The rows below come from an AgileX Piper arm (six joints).
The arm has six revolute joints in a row. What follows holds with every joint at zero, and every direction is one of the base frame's. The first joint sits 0.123 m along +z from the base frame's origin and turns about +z. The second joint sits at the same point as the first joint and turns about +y. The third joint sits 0.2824 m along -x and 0.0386 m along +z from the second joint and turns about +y. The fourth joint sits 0.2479 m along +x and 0.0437 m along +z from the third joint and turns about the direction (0.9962, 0, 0.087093). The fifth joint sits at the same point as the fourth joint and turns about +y. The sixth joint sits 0.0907 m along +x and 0.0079 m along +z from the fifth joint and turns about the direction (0.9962, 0, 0.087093). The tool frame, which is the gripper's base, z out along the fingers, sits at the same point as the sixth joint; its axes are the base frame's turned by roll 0, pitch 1.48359 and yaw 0 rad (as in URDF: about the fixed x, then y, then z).
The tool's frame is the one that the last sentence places.
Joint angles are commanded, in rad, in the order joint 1, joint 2, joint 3, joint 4, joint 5, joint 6. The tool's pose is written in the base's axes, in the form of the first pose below.
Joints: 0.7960 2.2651 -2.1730 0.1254 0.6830 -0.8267
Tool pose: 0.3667 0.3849 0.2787 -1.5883 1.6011 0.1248
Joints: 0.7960 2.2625 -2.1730 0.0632 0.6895 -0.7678
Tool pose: 0.3687 0.3818 0.2793 -1.5700 1.6290 0.0864
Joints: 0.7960 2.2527 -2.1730 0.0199 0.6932 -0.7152
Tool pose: 0.3692 0.3788 0.2841 -1.5402 1.6501 0.0657
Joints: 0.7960 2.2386 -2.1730 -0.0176 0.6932 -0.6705
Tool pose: 0.3692 0.3756 0.2915 -1.5078 1.6602 0.0480
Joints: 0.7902 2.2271 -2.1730 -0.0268 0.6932 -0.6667
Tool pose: 0.3703 0.3717 0.2976 -1.4953 1.6556 0.0371
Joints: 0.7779 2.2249 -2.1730 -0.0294 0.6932 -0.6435
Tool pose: 0.3747 0.3667 0.2987 -1.4652 1.6793 0.0402
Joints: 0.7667 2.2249 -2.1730 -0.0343 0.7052 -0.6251
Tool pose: 0.3785 0.3618 0.2979 -1.4495 1.7084 0.0377
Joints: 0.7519 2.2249 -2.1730 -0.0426 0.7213 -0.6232
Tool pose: 0.3835 0.3552 0.2968 -1.4480 1.7301 0.0200
